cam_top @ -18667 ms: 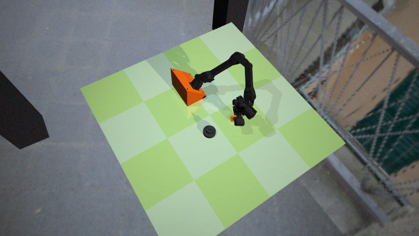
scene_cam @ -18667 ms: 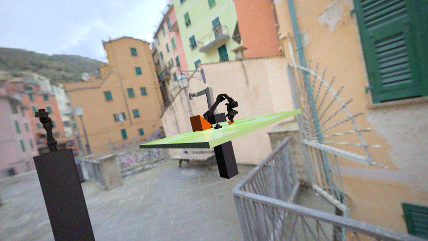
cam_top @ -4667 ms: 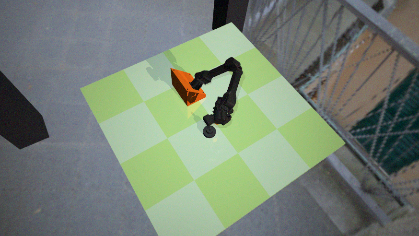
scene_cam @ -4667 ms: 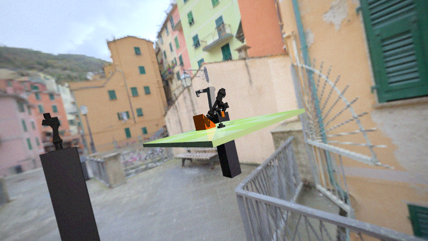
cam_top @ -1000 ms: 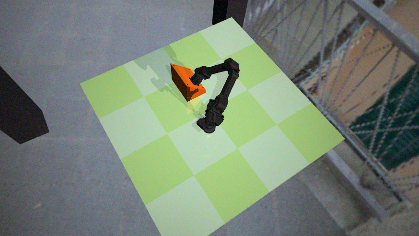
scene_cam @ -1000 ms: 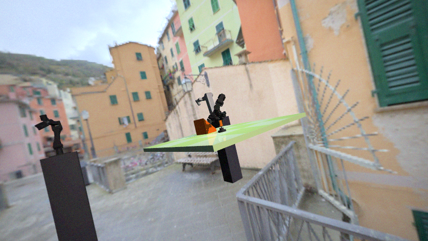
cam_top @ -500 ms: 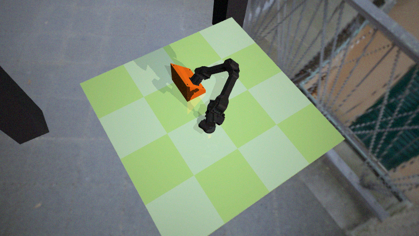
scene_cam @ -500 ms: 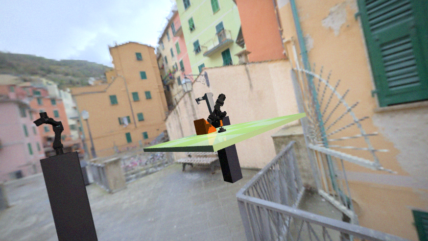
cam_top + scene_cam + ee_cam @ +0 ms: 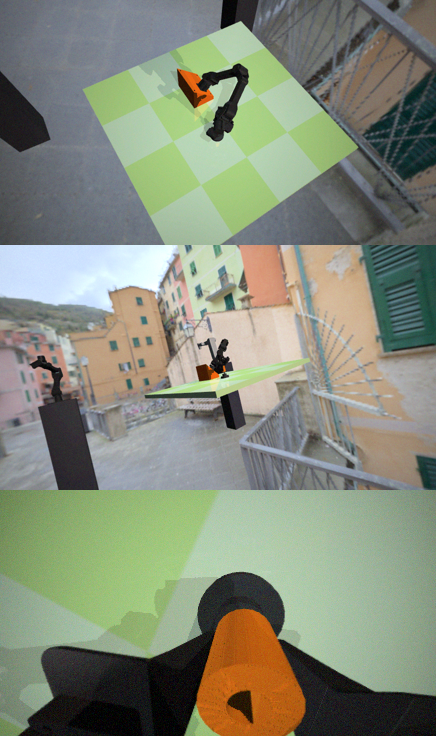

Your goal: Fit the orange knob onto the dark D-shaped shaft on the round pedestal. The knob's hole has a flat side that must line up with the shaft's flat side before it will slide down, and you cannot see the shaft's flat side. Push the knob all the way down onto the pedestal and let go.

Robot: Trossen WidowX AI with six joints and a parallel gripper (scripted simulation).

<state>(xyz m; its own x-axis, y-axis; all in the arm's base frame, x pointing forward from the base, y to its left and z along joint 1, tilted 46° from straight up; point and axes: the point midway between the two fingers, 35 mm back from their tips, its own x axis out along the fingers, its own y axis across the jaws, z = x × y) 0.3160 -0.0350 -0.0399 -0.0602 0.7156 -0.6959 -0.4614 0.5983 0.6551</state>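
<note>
Right now the orange knob is 2 cm above my gripper tip. Also, from my gripper tip: dark round pedestal 4 cm below.
</note>
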